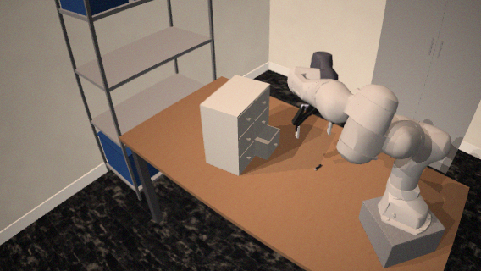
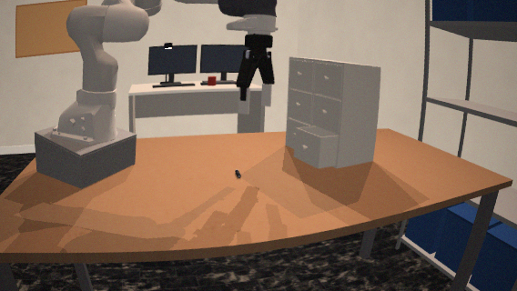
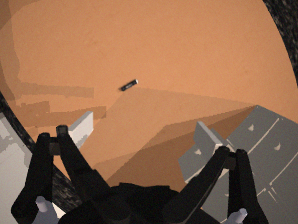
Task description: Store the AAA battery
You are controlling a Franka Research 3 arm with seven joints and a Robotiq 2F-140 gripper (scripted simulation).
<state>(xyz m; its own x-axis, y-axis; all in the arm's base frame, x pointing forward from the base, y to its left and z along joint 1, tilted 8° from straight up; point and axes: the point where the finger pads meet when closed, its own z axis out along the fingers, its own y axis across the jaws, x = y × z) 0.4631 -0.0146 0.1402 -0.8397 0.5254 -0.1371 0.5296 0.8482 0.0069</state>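
Right now the AAA battery is 180 mm below my hand, 40 mm behind it and 20 mm to the right of it.
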